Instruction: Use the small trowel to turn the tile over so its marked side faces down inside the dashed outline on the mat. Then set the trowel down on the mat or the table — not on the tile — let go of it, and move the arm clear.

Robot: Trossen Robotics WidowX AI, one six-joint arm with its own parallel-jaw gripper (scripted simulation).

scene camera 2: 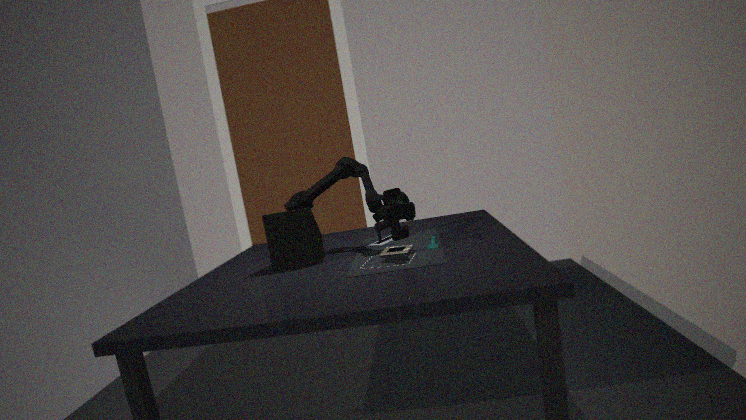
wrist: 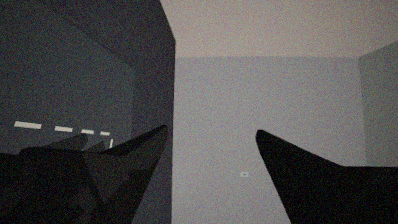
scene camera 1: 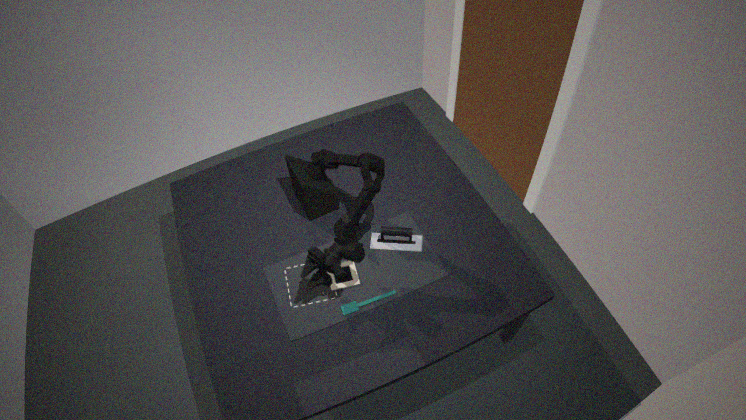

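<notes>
Gripper [scene camera 1: 304,283], [scene camera 2: 405,215], [wrist: 211,131]: open, holding nothing.
</notes>
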